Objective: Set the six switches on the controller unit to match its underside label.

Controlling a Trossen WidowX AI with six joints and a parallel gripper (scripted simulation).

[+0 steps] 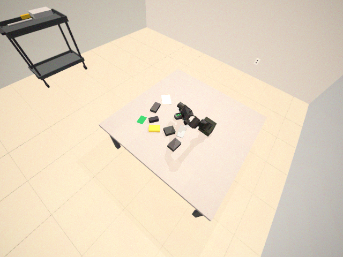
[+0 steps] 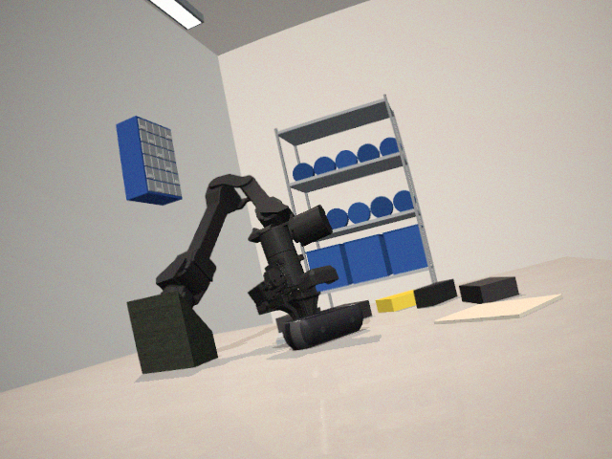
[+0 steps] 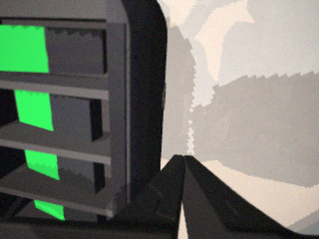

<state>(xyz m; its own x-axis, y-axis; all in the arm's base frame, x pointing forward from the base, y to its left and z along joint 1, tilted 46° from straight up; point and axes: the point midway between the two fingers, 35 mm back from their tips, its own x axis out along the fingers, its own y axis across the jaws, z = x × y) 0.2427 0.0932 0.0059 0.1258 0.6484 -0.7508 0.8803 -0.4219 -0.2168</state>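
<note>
My gripper tip is now 9 cm past the light grey plate, 12 cm to the right of it and 1 cm above it. Round my gripper tip: green card: 29 cm ahead, 31 cm to the left, 1 cm below; then yellow block: 12 cm ahead, 29 cm to the left, 1 cm above; then white sheet: 33 cm ahead, 8 cm to the right, 1 cm below.
</note>
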